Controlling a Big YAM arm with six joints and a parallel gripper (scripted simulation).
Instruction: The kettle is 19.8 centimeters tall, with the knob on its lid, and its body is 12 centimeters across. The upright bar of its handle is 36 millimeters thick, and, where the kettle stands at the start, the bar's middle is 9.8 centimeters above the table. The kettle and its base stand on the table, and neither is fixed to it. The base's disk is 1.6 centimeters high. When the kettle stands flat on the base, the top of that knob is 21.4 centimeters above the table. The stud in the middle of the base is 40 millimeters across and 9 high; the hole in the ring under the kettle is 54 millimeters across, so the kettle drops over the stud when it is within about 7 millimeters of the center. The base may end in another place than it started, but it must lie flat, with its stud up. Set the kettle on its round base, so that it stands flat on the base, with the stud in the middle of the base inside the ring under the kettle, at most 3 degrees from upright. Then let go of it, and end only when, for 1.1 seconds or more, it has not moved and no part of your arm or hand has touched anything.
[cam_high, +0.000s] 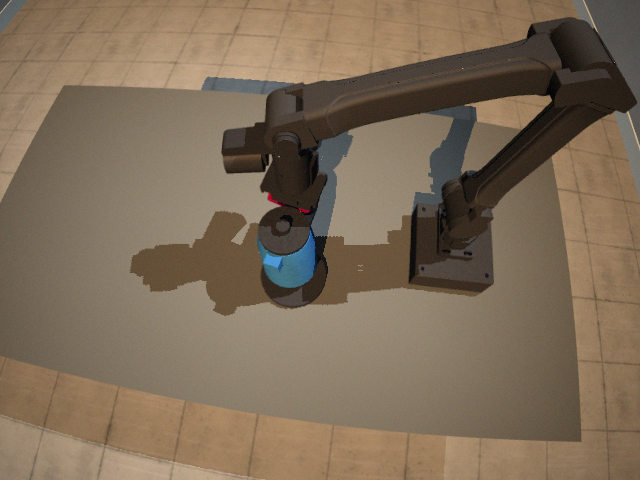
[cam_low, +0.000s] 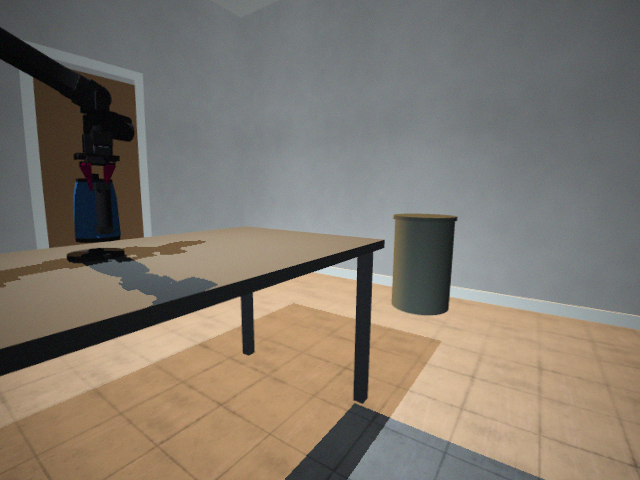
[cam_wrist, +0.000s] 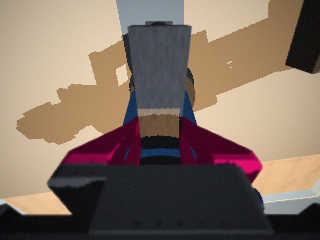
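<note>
Now: the blue kettle 60 mm below my hand and 30 mm to the left of it. From my hand the other things lie so: kettle base 200 mm below, 70 mm to the left.
</note>
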